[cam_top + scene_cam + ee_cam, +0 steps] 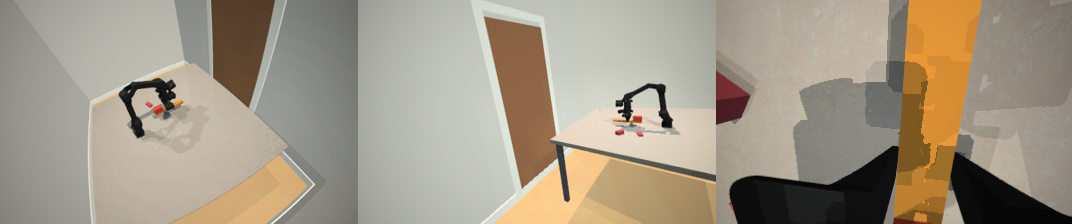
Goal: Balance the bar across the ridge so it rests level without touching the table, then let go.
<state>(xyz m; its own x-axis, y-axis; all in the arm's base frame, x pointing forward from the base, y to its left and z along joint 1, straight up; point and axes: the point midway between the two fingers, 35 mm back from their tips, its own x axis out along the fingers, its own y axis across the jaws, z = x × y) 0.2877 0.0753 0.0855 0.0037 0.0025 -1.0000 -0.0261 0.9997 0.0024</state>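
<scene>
Right now the ridge is 30 mm behind my gripper tip and 30 mm below it.
</scene>
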